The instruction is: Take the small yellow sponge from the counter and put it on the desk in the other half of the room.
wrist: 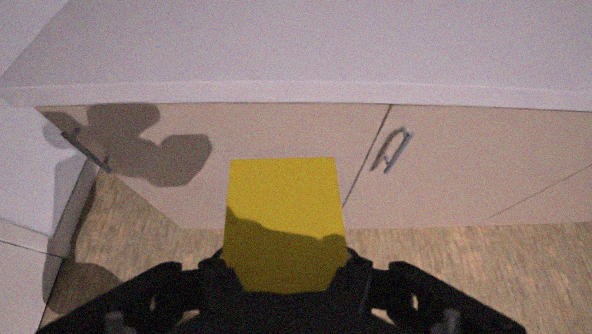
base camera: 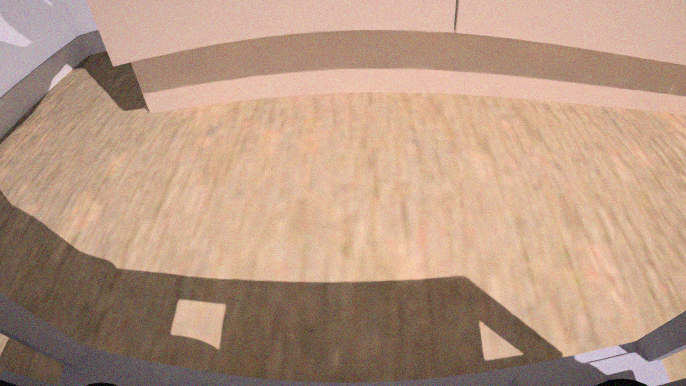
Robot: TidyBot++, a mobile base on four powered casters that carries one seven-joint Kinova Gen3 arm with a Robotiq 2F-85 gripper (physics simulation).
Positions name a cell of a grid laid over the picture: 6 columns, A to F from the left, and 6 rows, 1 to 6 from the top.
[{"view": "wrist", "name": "my gripper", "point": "C5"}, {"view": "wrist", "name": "small yellow sponge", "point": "C5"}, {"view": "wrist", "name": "counter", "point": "E3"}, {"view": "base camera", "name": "counter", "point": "B1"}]
